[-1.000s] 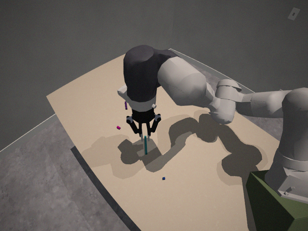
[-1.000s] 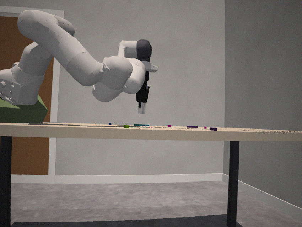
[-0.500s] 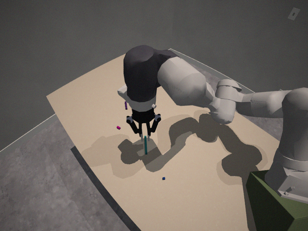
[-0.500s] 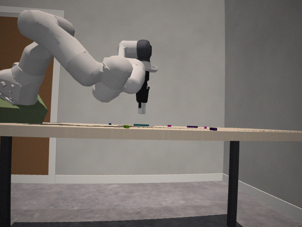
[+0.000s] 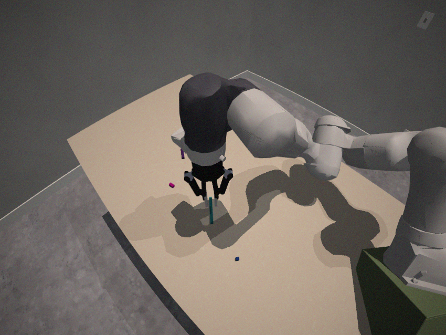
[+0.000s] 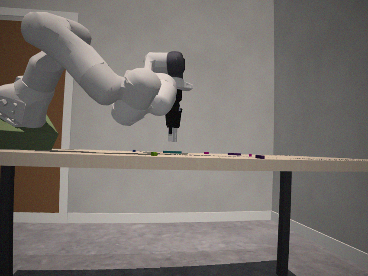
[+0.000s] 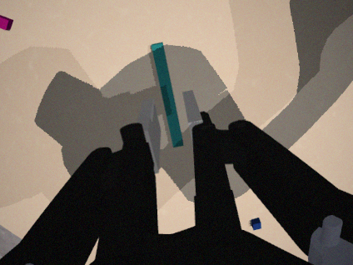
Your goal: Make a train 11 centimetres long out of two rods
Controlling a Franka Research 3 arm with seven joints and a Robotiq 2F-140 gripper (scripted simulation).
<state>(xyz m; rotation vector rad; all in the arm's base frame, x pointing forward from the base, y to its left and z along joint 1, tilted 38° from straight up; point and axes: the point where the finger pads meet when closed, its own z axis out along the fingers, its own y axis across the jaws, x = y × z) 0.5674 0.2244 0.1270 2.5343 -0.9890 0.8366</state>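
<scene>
Right now my hand is 8 cm above the turquoise rod. Also, from my hand: blue rod: 17 cm behind, 9 cm to the left, 8 cm below; then lime rod: 19 cm behind, 46 cm to the right, 8 cm below.
</scene>
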